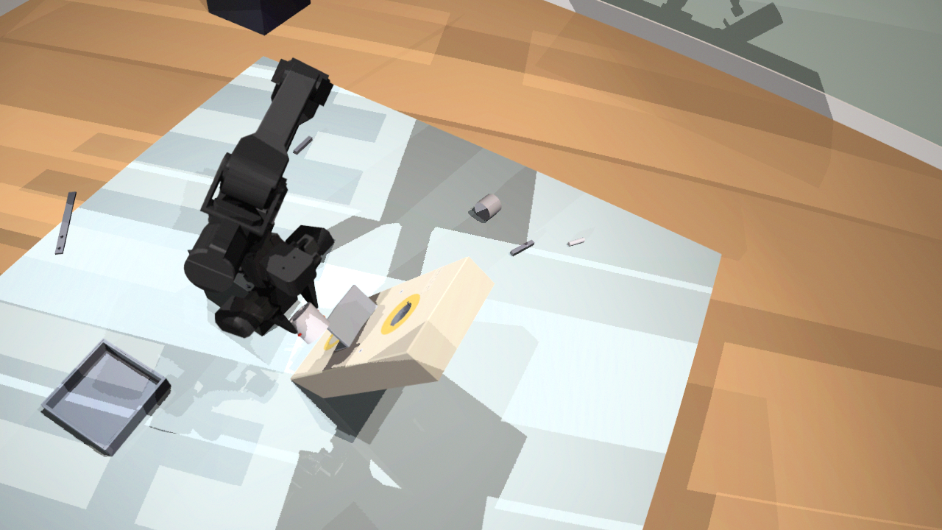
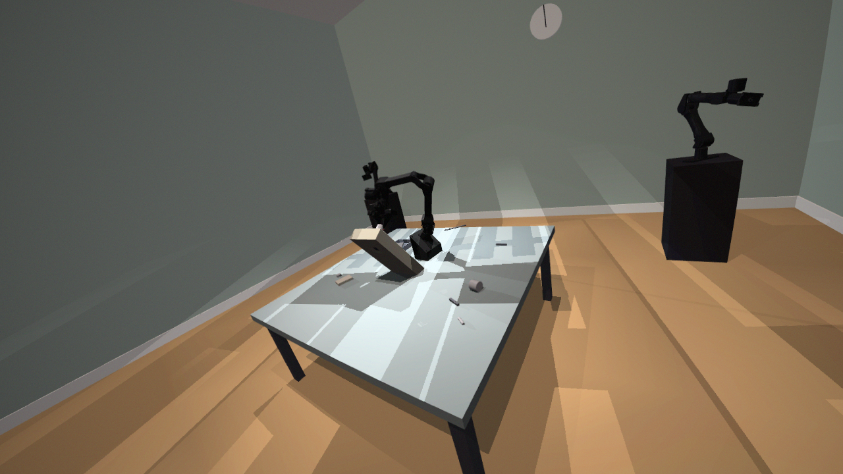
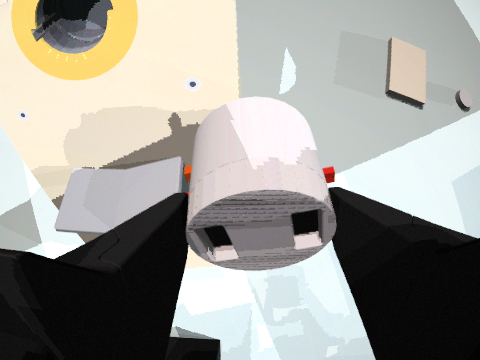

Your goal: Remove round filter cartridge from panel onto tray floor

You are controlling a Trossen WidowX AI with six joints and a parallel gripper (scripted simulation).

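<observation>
Right now my gripper tip is 310 mm past the tray, 250 mm above it and 200 mm to the left of it. The rest, counted from my gripper tip: beige service panel 100 mm below, 90 mm to the left, 70 mm ahead; then round filter cartridge right at my gripper tip.
</observation>
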